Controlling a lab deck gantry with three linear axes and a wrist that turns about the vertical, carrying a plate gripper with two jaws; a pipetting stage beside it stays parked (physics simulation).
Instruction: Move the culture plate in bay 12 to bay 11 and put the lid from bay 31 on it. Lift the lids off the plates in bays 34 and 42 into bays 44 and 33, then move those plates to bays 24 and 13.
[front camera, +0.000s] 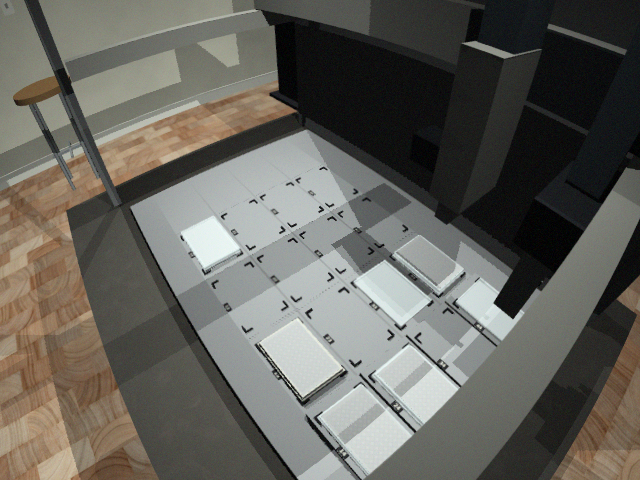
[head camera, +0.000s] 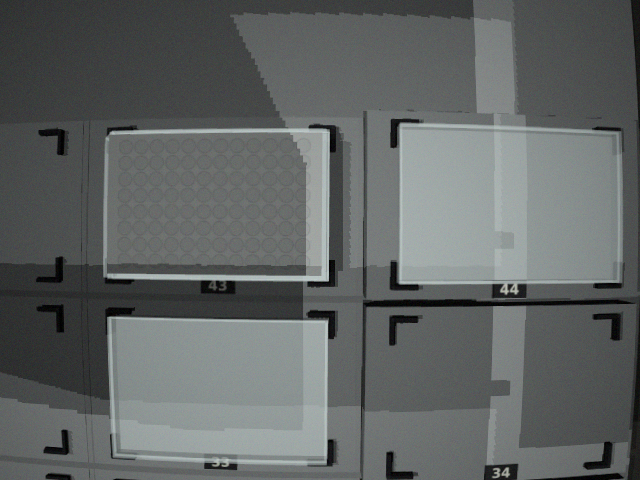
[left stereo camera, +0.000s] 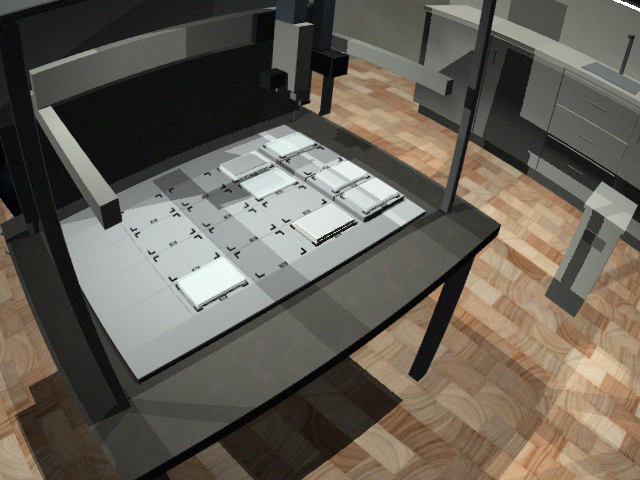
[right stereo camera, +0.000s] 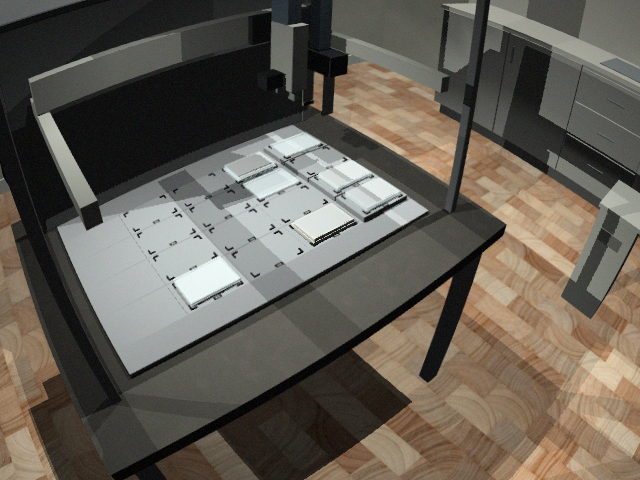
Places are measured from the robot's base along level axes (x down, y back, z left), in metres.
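Where they show: gripper, fingertip midpoint: (front camera: 518, 293) (left stereo camera: 314, 108) (right stereo camera: 317, 109); robot's base at its link origin: (front camera: 182, 237) (left stereo camera: 198, 310) (right stereo camera: 192, 308).
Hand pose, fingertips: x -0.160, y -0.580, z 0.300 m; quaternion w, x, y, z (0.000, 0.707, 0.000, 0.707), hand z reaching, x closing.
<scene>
Things, the pixels of their top centre, and the offset from my fingertips.
- lidded culture plate at its top centre: (left stereo camera: 210, 279) (right stereo camera: 205, 278) (front camera: 208, 239) dx +0.144, dy +0.516, dz -0.257 m
- cream plate at its top centre: (front camera: 299, 355) (right stereo camera: 323, 220) (left stereo camera: 324, 220) dx +0.146, dy +0.188, dz -0.257 m
- clear plate at its top centre: (front camera: 419, 384) (right stereo camera: 344, 172) (left stereo camera: 341, 173) dx +0.131, dy +0.024, dz -0.150 m
- flat lid at its top centre: (head camera: 215, 393) (front camera: 392, 290) (left stereo camera: 268, 181) (right stereo camera: 271, 182) dx +0.152, dy +0.188, dz -0.043 m
- welled plate at its top centre: (head camera: 211, 203) (front camera: 429, 260) (left stereo camera: 245, 163) (right stereo camera: 249, 164) dx +0.146, dy +0.188, dz +0.064 m
A lidded culture plate (front camera: 210, 241) (left stereo camera: 211, 281) (right stereo camera: 206, 281) sits in bay 11. A cream plate (front camera: 302, 356) (left stereo camera: 324, 222) (right stereo camera: 323, 222) sits in bay 13. A clear plate (front camera: 413, 379) (left stereo camera: 342, 175) (right stereo camera: 345, 174) sits in bay 24. A flat lid (front camera: 392, 291) (head camera: 206, 382) (left stereo camera: 267, 181) lies in bay 33, another lid (front camera: 480, 302) (head camera: 449, 201) (left stereo camera: 289, 144) in bay 44. Bays 12, 31, 34 and 42 hold no plate or lid. My gripper (left stereo camera: 316, 108) (right stereo camera: 317, 108) is raised at the back right, jaws apart and empty; the pipetting stage partly hides one jaw.
A welled plate (front camera: 429, 263) (head camera: 217, 201) (left stereo camera: 244, 165) stands in bay 43, beside the lid in bay 44. Another plate (front camera: 364, 428) (left stereo camera: 371, 193) (right stereo camera: 373, 193) stands in bay 14. The grey pipetting stage (front camera: 478, 124) (left stereo camera: 289, 59) hangs beside my gripper.
</scene>
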